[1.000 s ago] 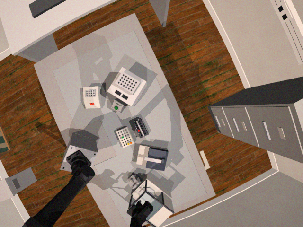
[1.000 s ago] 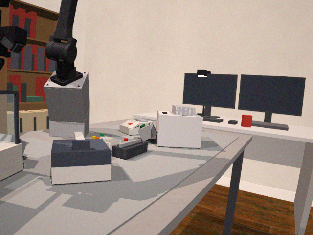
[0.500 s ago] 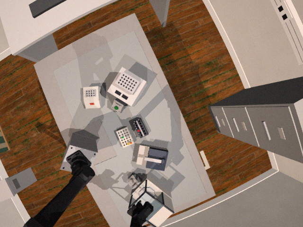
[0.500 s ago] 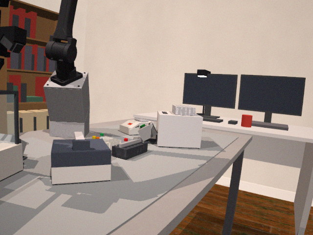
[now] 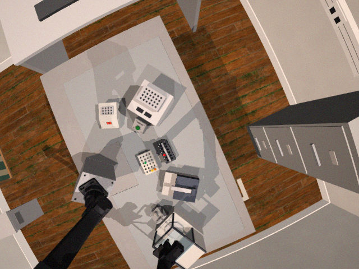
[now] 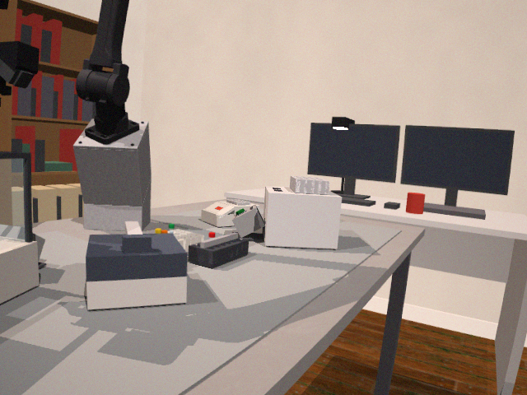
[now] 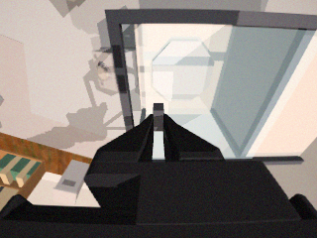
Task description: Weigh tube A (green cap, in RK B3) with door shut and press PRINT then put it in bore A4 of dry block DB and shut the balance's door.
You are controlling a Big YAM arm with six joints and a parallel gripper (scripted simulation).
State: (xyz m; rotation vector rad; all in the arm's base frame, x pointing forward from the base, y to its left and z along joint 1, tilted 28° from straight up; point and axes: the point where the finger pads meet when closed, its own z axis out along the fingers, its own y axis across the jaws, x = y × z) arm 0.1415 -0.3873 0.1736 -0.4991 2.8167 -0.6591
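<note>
Right now my hand is 140 mm above the pale pan, 40 mm to the left of it and 10 mm short of it. Also, from my hand: spectrophotometer (190 mm ahead, 160 mm to the left, 160 mm below); tinted glass pane (30 mm to the right, 10 mm below, 10 mm ahead); white print key (150 mm below, 100 mm to the left, 30 mm behind).
</note>
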